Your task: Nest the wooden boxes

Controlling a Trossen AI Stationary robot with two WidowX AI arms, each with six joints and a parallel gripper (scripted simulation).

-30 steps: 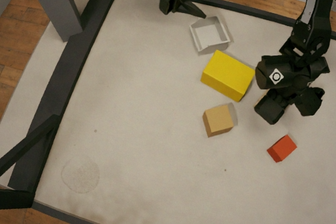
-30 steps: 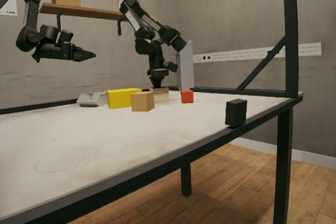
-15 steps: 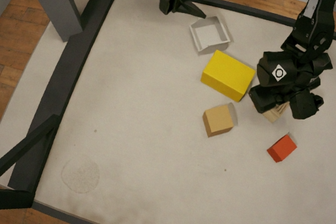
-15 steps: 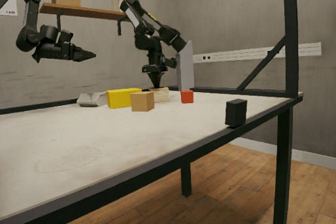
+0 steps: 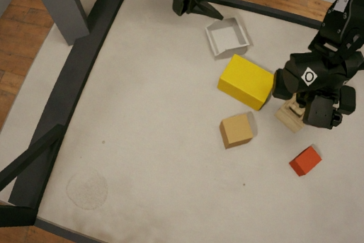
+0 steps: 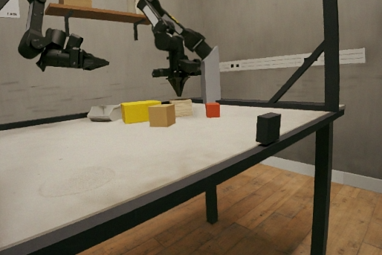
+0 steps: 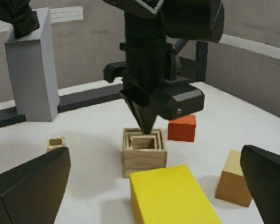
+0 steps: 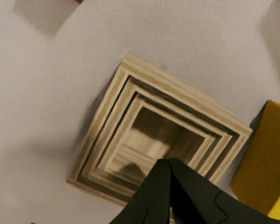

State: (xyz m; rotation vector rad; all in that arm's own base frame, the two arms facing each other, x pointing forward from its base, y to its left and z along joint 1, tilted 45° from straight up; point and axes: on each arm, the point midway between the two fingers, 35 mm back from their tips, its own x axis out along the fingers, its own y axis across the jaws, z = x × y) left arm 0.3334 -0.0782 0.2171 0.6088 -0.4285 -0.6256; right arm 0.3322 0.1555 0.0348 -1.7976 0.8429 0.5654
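Now: the tiny wooden box 130 mm ahead of my right hand, 120 mm to the right of it and 90 mm below it. The rest, counted from my right hand: red block 120 mm behind, 40 mm to the right, 80 mm below; then tan cube 80 mm behind, 140 mm to the left, 70 mm below.
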